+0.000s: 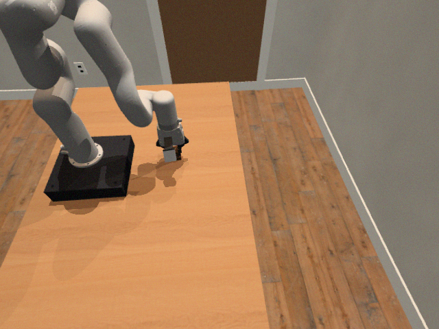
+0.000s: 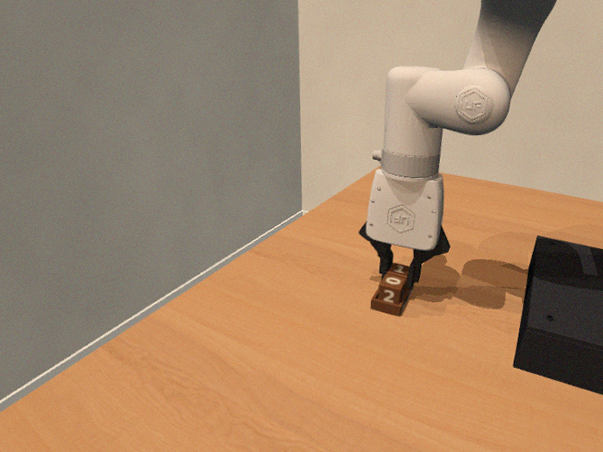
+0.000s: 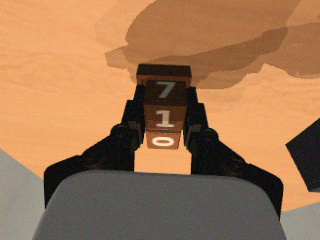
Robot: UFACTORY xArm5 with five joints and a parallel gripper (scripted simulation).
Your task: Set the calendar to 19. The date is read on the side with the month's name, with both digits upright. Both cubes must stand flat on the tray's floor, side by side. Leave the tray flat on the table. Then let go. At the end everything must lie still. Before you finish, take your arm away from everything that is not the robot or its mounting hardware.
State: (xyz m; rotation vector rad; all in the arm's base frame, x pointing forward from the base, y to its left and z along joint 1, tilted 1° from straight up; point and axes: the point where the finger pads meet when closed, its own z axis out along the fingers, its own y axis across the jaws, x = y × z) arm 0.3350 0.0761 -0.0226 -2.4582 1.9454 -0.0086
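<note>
Right now the tray is 20 mm to the left of my hand and 30 mm below it. Also, from my hand: brown date cube: 10 mm behind, 30 mm to the left, 20 mm below.
</note>
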